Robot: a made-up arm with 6 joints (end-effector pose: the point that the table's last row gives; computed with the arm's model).
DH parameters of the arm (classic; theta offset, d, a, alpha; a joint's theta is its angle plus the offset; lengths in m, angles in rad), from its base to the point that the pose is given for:
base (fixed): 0 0.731 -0.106 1.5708
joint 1: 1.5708 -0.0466 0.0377 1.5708
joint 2: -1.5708 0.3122 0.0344 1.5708
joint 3: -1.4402 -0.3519 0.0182 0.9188
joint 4: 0 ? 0.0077 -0.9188
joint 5: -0.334 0 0.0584 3.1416
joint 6: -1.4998 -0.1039 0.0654 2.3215
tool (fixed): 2.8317 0.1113 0 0
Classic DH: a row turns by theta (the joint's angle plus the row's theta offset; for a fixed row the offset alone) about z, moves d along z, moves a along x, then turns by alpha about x.
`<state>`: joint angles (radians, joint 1 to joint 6).
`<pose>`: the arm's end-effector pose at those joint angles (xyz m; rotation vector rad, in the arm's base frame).
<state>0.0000 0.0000 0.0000 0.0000 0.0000 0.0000</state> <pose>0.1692 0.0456 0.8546 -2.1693 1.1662 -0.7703</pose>
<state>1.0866 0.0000 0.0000 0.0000 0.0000 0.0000</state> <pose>-0.0872 0.0456 1.0321 -1.3362 0.5623 -1.6312</pose>
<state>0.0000 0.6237 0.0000 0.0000 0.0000 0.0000</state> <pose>0.1692 -0.0044 0.8378 -1.6458 1.2064 -0.3364</pose>
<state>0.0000 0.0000 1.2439 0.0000 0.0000 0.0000</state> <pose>0.1608 0.1046 0.8546 -1.2230 2.4961 -1.1955</pose>
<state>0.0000 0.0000 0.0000 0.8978 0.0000 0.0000</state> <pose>0.3149 -0.0101 0.9020 -1.4106 1.3268 -1.6763</pose>
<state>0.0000 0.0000 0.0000 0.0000 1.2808 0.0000</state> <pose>0.2369 -0.0100 0.8546 -1.1820 2.5294 -1.2038</pose>
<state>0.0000 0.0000 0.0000 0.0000 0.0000 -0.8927</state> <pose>0.2128 -0.0333 0.8546 -1.5761 2.1563 -1.1016</pose>
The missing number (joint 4, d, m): 0.1421
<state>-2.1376 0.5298 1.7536 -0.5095 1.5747 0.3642</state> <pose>-0.1267 0.0829 0.4311 -0.3058 -0.4558 0.1190</pose>
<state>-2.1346 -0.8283 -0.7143 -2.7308 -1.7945 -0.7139</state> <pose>0.0405 0.1515 0.1400 -2.3995 0.1178 -1.5429</pose>
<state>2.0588 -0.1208 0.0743 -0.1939 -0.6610 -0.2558</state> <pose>-0.3247 0.0469 0.8624 -0.8497 -0.2479 -2.2297</pose>
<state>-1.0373 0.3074 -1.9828 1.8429 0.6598 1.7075</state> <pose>0.3400 0.2389 0.5930 -1.0400 0.3111 -0.4531</pose>
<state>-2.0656 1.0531 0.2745 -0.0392 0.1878 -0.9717</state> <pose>-0.2354 -0.0715 0.4879 0.1437 -1.4131 -0.6533</pose>
